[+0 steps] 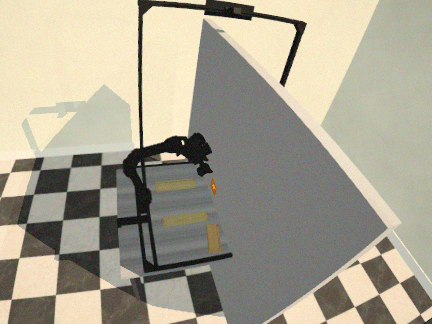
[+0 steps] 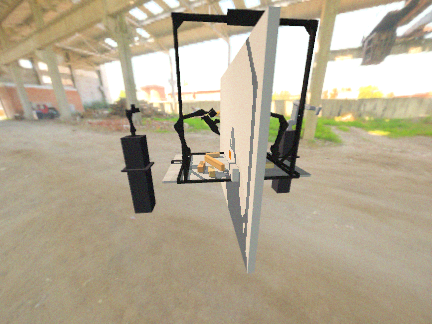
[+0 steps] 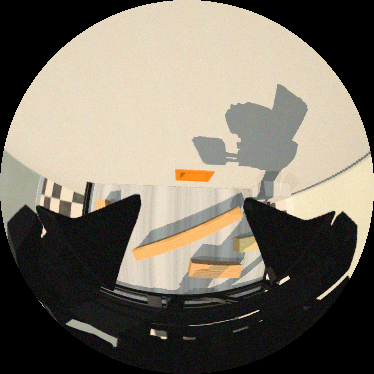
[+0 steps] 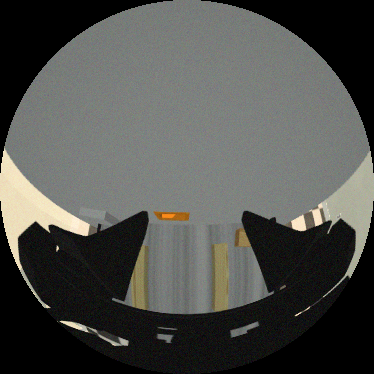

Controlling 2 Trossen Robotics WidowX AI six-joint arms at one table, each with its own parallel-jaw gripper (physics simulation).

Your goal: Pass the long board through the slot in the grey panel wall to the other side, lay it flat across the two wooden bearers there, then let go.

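Places are measured from the left arm's base along level axes (x right, y ahead, z up), in metres.
Pixels of known places: left gripper, fingertip midpoint: [image 2: 219, 134] [image 3: 194, 201]; right gripper, fingertip midpoint: [image 1: 210, 166] [image 4: 196, 216]; left arm's base, origin of the base link: [image 3: 174, 303]; right arm's base, origin of the base link: [image 1: 143, 209] [image 2: 274, 159].
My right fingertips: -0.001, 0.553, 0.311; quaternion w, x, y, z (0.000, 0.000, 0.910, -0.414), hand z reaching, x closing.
Note:
For each thing: its middle in the pictures, then the offset to it from my right fingertips, as dx, dy, dz. "*": a spot on its surface instead.
- long board, body centre: [image 3: 188, 235] [image 2: 213, 162] +0.040, -0.280, -0.301
- orange-edged slot, surface spot: [image 3: 194, 175] [image 1: 218, 187] * +0.051, -0.112, -0.252
- short orange block, body centre: [image 3: 214, 268] [image 2: 201, 166] +0.128, -0.399, -0.305
- yellowish block, body centre: [image 3: 250, 241] [image 2: 211, 171] +0.259, -0.318, -0.305
- tan block, body centre: [image 4: 254, 237] [image 1: 213, 237] -0.253, +0.003, -0.311
The long board [image 2: 215, 162] [image 3: 189, 235] lies slantwise on the table on the pale side of the panel wall [image 1: 270, 150] [image 2: 239, 100] [image 3: 125, 100] [image 4: 185, 100]. The orange-edged slot [image 1: 214, 187] [image 2: 230, 155] [image 3: 194, 175] [image 4: 171, 216] is low in the wall. On the grey side, two yellowish bearers, one [image 1: 175, 184] [image 4: 141, 277] and the other [image 1: 185, 219] [image 4: 220, 277], lie roughly parallel with nothing on them. My left gripper [image 2: 216, 126] [image 3: 194, 201] is open and empty, above the board's side of the table. My right gripper [image 1: 205, 170] [image 4: 196, 216] is open and empty, above the bearers' side near the wall.
A short orange block [image 2: 201, 166] [image 3: 215, 269] and a yellowish block [image 2: 212, 172] [image 3: 244, 244] lie near the board; another block [image 3: 101, 204] is partly hidden by a finger. A tan block [image 1: 213, 238] [image 4: 242, 238] lies by the wall on the bearers' side. A black frame [image 1: 141, 90] [image 2: 178, 75] surrounds the table.

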